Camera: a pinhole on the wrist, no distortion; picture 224 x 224 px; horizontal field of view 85.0 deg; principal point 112.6 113.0 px. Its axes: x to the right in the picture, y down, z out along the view. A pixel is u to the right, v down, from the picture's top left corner.
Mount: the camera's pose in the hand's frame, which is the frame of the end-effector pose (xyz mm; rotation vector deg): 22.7 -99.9 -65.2 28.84 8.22 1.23
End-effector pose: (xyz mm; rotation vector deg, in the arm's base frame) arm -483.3 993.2 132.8 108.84 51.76 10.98
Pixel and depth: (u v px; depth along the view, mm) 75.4 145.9 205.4
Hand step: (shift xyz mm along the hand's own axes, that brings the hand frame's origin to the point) -9.1 -153.4 147.6
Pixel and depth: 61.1 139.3 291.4
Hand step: -56.4 -191.4 233.6
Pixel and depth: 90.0 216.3 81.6
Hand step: 20.4 -79.4 40.7
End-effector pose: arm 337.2 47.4 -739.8 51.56 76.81 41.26
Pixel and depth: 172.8 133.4 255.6
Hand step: 184.3 -178.0 160.2
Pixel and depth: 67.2 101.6 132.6
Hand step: -7.4 -177.0 50.2
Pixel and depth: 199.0 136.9 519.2
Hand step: 461.3 -239.3 385.1
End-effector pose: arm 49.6 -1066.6 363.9 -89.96 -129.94 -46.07
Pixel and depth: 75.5 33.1 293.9
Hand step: -26.6 -414.0 108.5
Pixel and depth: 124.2 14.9 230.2
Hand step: 74.3 -370.8 42.2
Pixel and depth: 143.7 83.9 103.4
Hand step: 63.1 -169.5 9.0
